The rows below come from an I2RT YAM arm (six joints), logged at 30 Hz.
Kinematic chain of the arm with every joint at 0, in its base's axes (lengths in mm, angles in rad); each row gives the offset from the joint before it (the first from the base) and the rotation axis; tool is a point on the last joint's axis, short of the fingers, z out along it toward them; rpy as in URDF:
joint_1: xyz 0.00 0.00 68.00 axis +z
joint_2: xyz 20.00 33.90 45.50 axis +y
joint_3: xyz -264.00 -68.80 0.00 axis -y
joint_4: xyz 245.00 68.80 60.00 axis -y
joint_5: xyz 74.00 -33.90 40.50 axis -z
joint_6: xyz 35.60 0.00 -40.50 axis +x
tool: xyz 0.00 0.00 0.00 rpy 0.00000 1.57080 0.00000
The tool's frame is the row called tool.
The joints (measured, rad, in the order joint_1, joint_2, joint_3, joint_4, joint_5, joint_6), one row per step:
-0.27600, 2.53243, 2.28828, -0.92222, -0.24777, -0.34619
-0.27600, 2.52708, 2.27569, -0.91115, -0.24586, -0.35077
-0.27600, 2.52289, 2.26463, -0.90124, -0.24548, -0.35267
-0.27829, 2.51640, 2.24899, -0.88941, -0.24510, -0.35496
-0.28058, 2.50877, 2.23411, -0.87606, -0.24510, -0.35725
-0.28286, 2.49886, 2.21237, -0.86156, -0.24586, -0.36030
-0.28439, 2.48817, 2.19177, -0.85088, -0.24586, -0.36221
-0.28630, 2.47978, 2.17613, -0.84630, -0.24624, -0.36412
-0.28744, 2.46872, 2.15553, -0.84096, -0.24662, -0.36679
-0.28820, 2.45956, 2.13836, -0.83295, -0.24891, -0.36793
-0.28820, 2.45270, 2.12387, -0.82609, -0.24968, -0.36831
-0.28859, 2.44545, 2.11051, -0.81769, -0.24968, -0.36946
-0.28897, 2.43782, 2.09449, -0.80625, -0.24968, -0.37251
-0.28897, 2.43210, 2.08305, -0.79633, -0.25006, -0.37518
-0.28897, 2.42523, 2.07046, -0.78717, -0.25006, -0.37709
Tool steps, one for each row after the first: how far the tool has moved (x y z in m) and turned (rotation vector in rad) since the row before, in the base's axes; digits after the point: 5 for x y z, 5 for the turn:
-0.00044, 0.00006, -0.00052, -0.00473, -0.00381, 0.00332
-0.00035, 0.00009, -0.00070, -0.00200, -0.00307, 0.00154
-0.00107, -0.00097, -0.00080, -0.00208, -0.00277, -0.00041
-0.00093, -0.00100, 0.00007, -0.00270, -0.00615, -0.00026
-0.00167, -0.00074, -0.00076, -0.00144, -0.00313, 0.00073
-0.00190, -0.00029, -0.00021, -0.00108, -0.00097, 0.00016
-0.00192, -0.00047, -0.00019, 0.00022, 0.00223, -0.00006
-0.00245, 0.00011, -0.00029, 0.00033, 0.00360, 0.00138
-0.00169, 0.00017, -0.00011, 0.00150, -0.00074, 0.00118
-0.00132, 0.00042, -0.00054, 0.00072, 0.00049, 0.00065
-0.00114, 0.00013, 0.00004, -0.00116, -0.00234, 0.00063
-0.00121, 0.00015, -0.00043, -0.00224, -0.00330, 0.00232
-0.00069, 0.00022, -0.00010, -0.00207, -0.00445, 0.00251
-0.00097, 0.00029, 0.00009, -0.00185, -0.00353, 0.00168

